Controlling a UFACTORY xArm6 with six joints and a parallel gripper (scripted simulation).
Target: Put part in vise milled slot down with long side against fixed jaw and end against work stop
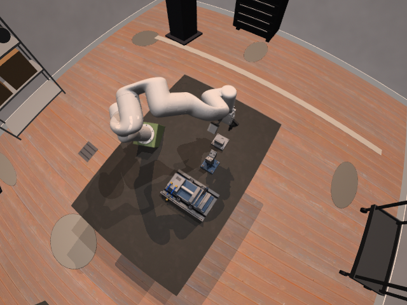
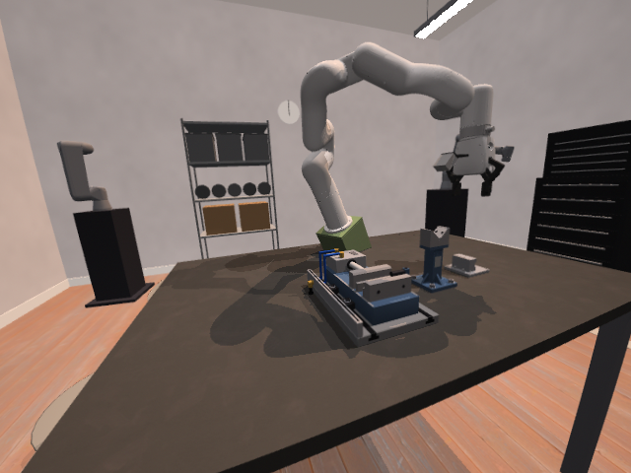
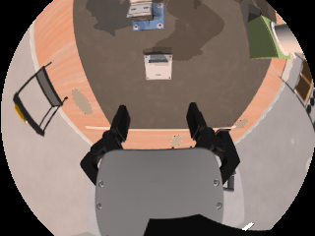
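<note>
Right now the part is 220 mm below my hand and 10 mm to the left of it. From my hand the other things lie so: air cylinder (390 mm to the right, 170 mm below, 10 mm behind); then grey rail (470 mm to the right, 210 mm below, 100 mm ahead).
</note>
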